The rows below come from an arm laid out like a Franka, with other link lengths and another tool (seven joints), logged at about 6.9 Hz.
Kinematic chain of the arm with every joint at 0, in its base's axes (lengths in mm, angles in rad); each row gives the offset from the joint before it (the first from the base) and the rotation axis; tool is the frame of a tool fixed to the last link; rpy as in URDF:
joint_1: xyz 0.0 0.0 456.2 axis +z
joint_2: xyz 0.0 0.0 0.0 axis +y
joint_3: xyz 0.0 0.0 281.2 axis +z
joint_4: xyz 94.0 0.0 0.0 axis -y
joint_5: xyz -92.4 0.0 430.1 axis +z
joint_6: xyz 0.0 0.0 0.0 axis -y
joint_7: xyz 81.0 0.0 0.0 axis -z
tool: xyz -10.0 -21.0 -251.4 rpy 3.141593 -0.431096 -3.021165
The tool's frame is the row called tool.
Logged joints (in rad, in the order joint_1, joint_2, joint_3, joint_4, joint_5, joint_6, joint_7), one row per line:
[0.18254 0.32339 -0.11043 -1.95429 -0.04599 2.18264 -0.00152]
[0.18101 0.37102 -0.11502 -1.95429 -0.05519 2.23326 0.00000]
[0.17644 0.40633 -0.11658 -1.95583 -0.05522 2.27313 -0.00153]
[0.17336 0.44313 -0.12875 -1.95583 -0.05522 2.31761 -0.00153]
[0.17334 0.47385 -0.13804 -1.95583 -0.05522 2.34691 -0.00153]
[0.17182 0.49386 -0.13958 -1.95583 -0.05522 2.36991 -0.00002]
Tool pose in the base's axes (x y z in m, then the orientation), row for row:
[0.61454 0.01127 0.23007 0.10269 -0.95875 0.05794 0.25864]
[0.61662 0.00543 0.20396 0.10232 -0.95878 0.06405 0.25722]
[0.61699 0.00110 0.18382 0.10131 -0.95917 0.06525 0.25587]
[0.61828 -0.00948 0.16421 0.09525 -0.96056 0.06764 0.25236]
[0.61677 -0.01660 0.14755 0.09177 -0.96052 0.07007 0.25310]
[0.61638 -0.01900 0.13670 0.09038 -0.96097 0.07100 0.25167]
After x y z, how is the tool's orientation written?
As a quaternion, x y z w.
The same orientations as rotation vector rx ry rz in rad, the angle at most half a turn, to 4 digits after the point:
[0.2784 -2.5988 0.1571]
[0.2776 -2.6008 0.1737]
[0.2750 -2.6036 0.1771]
[0.2590 -2.6121 0.1839]
[0.2495 -2.6110 0.1905]
[0.2459 -2.6142 0.1931]

